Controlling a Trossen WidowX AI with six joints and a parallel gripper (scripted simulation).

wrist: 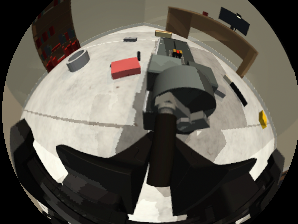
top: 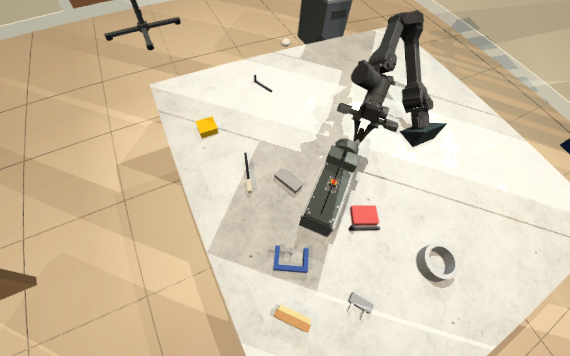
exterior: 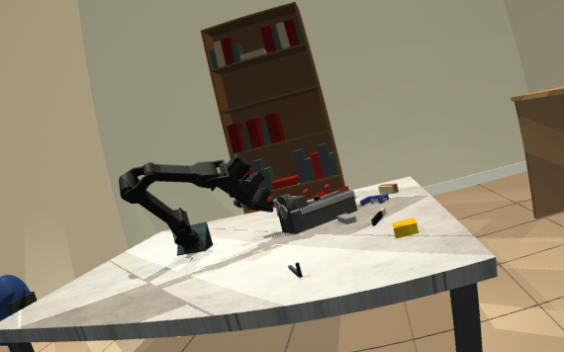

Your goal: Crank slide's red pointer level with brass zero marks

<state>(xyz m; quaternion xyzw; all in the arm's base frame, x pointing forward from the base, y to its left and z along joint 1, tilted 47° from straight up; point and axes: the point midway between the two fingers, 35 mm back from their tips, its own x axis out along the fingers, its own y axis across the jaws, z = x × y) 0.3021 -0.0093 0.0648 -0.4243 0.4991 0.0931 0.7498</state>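
My gripper tip is now 10 mm past the crank handle, 10 mm to the left of it and 20 mm below it. The rest, counted from my gripper tip: grey block (230 mm ahead, 30 mm to the right, 80 mm below); then red pointer (150 mm ahead, 70 mm to the left); then red block (100 mm ahead, 190 mm to the left, 70 mm below).
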